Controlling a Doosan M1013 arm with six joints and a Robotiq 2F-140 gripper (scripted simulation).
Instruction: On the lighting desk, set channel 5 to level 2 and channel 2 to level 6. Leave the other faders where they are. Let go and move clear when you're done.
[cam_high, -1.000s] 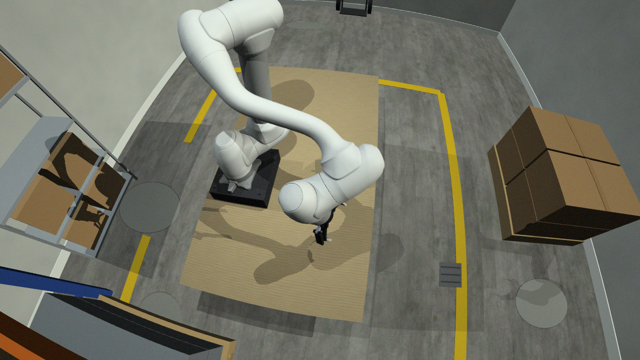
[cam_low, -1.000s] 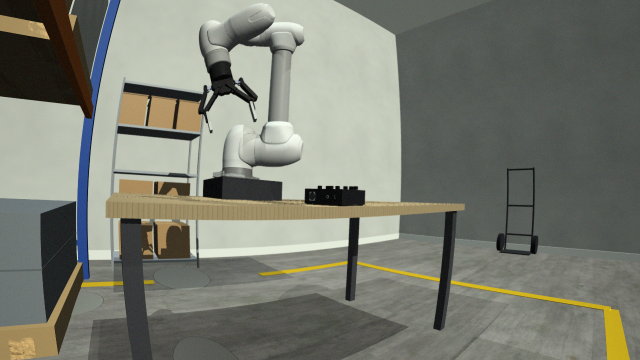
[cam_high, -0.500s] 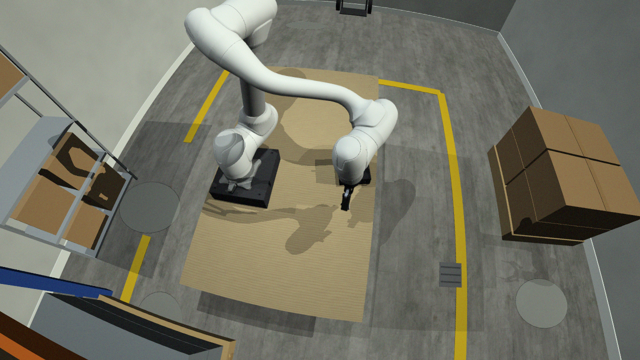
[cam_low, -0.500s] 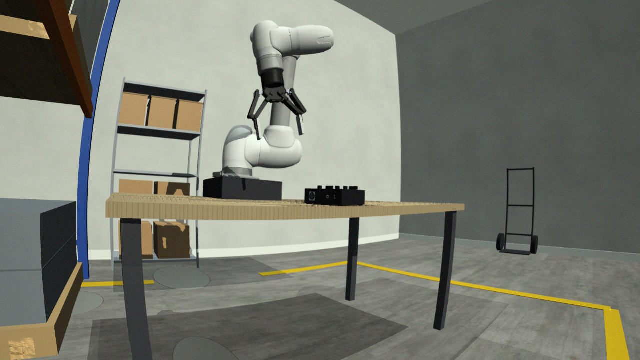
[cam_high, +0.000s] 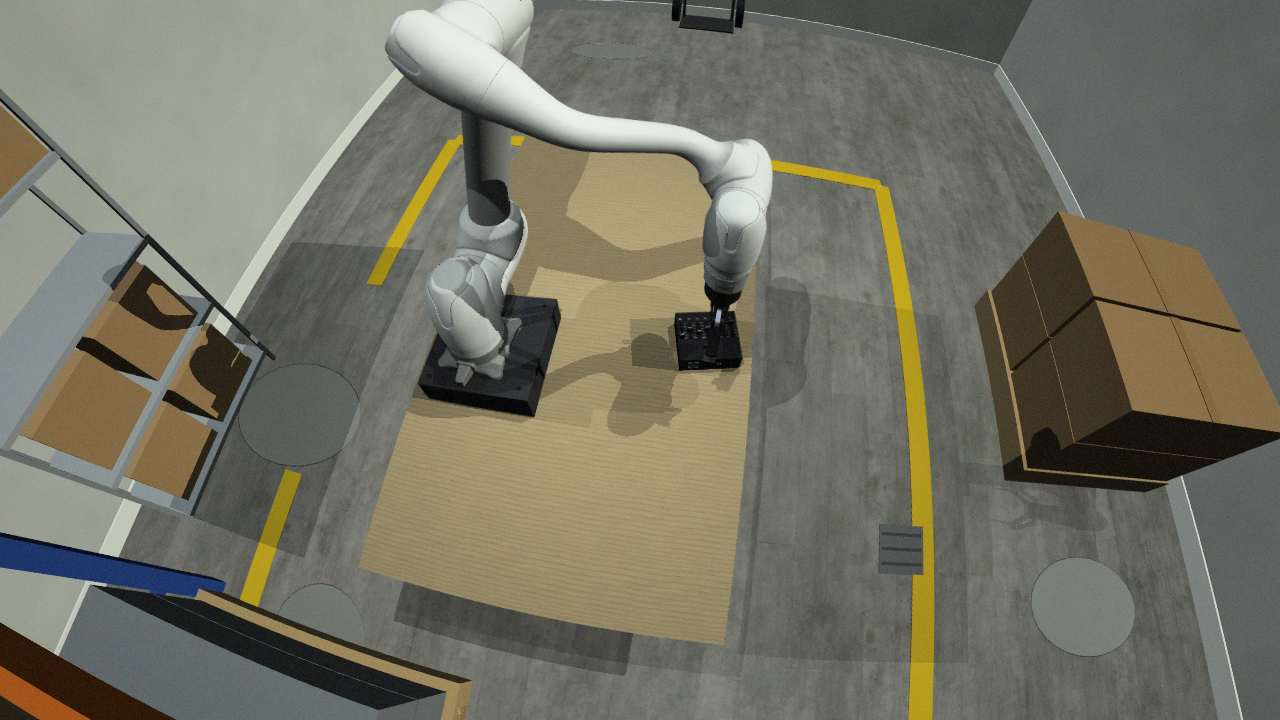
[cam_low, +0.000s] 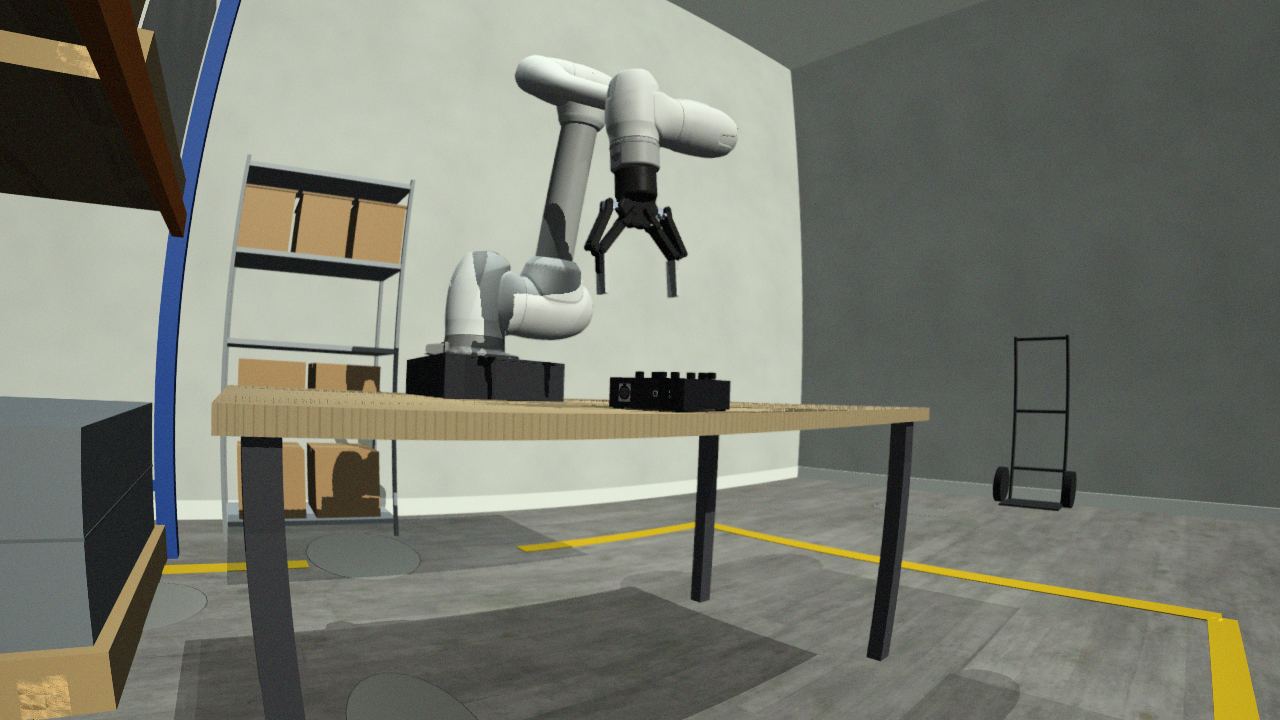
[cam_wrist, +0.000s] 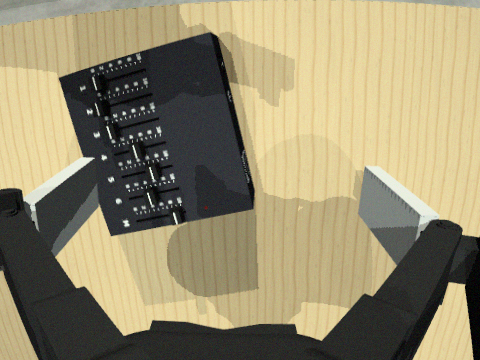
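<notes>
Right now the channel 2 fader cap is 2 cm ahead of my hand, 13 cm to the left of it and 14 cm below it. Round my hand: channel 5 fader cap: 3 cm behind, 8 cm to the left, 14 cm below; then master fader cap: 8 cm behind, 6 cm to the left, 14 cm below; then fader 4 cap: 2 cm behind, 9 cm to the left, 14 cm below.
</notes>
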